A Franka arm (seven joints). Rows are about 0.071 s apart.
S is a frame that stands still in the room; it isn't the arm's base.
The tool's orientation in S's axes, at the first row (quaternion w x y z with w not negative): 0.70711, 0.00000, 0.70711, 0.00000
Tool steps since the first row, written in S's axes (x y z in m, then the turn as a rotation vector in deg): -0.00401, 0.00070, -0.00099, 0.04, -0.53, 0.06; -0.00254, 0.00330, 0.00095, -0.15, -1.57, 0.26; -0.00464, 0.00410, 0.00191, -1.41, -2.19, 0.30; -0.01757, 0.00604, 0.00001, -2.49, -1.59, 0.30; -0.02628, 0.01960, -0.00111, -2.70, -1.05, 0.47; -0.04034, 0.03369, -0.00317, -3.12, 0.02, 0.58
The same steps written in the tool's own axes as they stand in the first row. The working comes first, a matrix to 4 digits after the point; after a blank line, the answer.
The tool's axes in the first row as the columns of a matrix, in S's axes (used below as rounded here):
0.0000, 0.0000, 1.0000
0.0000, 1.0000, 0.0000
-1.0000, 0.0000, 0.0000

0.00099, 0.00070, -0.00401, -0.06, -0.53, 0.04; -0.00095, 0.00330, -0.00254, -0.26, -1.57, -0.15; -0.00191, 0.00410, -0.00464, -0.30, -2.19, -1.41; -0.00001, 0.00604, -0.01757, -0.30, -1.59, -2.49; 0.00111, 0.01960, -0.02628, -0.47, -1.05, -2.70; 0.00317, 0.03369, -0.04034, -0.58, 0.02, -3.12
